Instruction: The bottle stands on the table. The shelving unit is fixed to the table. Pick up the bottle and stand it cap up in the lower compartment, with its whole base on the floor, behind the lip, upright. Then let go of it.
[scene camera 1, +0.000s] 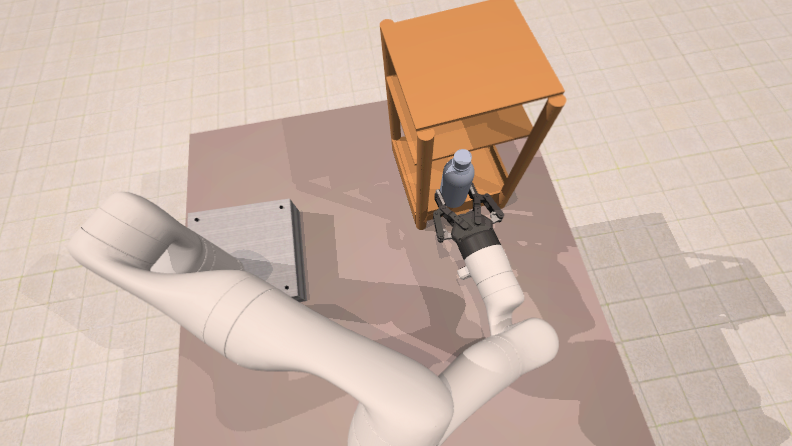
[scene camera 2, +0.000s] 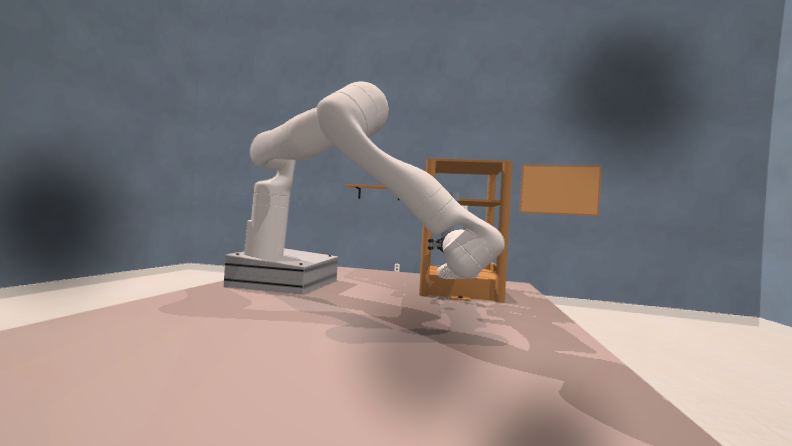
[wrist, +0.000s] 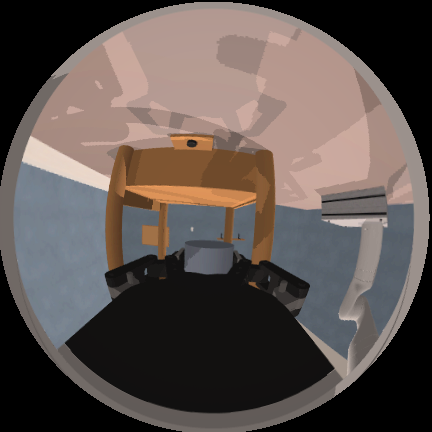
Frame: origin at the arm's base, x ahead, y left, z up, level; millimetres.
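Where they show: gripper, fingertip midpoint: (wrist: 208, 256); arm's base, origin of the base link: (scene camera 2: 265, 255) (wrist: 371, 224).
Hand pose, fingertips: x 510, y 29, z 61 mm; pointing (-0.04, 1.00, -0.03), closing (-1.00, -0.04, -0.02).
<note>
Things, the pixels of their top centre, and the offset from my fingertips. "pt": a spot on its surface instead. Level surfaces: height alone.
- blue-grey bottle, middle of its top: (scene camera 1: 462, 154) (wrist: 204, 334) dz +141, dx +0, dy -15 mm
- orange shelving unit, middle of its top: (scene camera 1: 467, 56) (wrist: 189, 321) (scene camera 2: 464, 166) dz +233, dx +37, dy +98 mm
- lower compartment's floor, its level: dz -86 mm
- front lip, surface spot: (wrist: 190, 167) pt dz -111, dx +30, dy -8 mm
- left front post, middle of its top: (scene camera 1: 425, 133) dz +227, dx -67, dy -12 mm
- middle shelf, surface spot: (scene camera 1: 493, 130) (scene camera 2: 479, 200) pt dz +127, dx +73, dy +23 mm
- fixing tab, surface spot: (wrist: 192, 143) (scene camera 2: 459, 296) pt dz -135, dx +28, dy -28 mm
The blue-grey bottle (scene camera 1: 457, 178) (wrist: 209, 259) is cap up and looks upright. It is at the front opening of the orange shelving unit (scene camera 1: 471, 60) (scene camera 2: 506, 238) (wrist: 265, 200), between the two front posts. My gripper (scene camera 1: 455, 193) (wrist: 208, 256) is shut on the bottle's lower part, with a finger on each side. In the wrist view the bottle's base shows apart from the lower compartment's floor (wrist: 200, 194) and front lip (wrist: 190, 167), higher than both. How far the base reaches past the lip is hard to tell. In scene camera 2 the arm hides most of the bottle.
The left front post (scene camera 1: 423, 177) stands close beside the bottle and left finger. The middle shelf (scene camera 1: 493, 130) (scene camera 2: 482, 202) lies above the lower compartment. A fixing tab (scene camera 2: 460, 298) (wrist: 192, 143) sticks out at the unit's foot. The arm's metal base (scene camera 1: 249, 227) (scene camera 2: 266, 274) is to the left.
</note>
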